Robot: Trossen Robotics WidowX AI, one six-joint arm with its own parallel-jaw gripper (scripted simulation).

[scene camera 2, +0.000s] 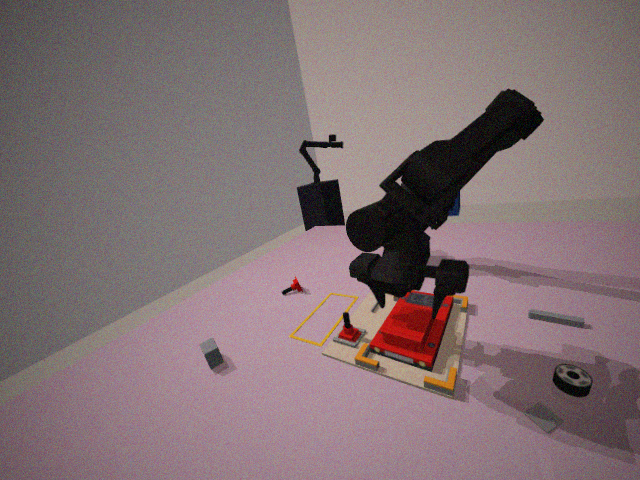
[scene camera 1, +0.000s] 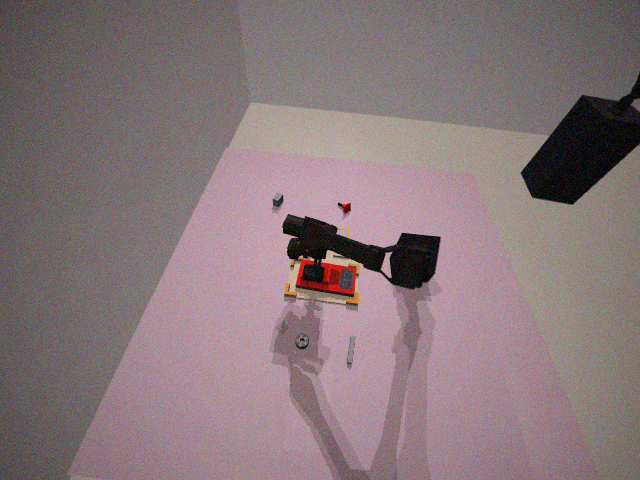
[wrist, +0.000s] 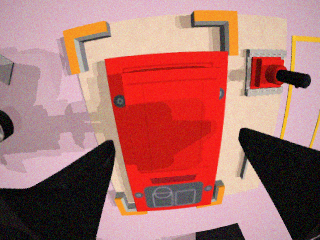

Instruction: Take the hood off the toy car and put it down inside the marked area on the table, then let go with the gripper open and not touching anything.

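Note:
My gripper is open, holding nothing, and I can see it in scene camera 1 as well as in the wrist view. There is also a hood in view, along with a black wheel.

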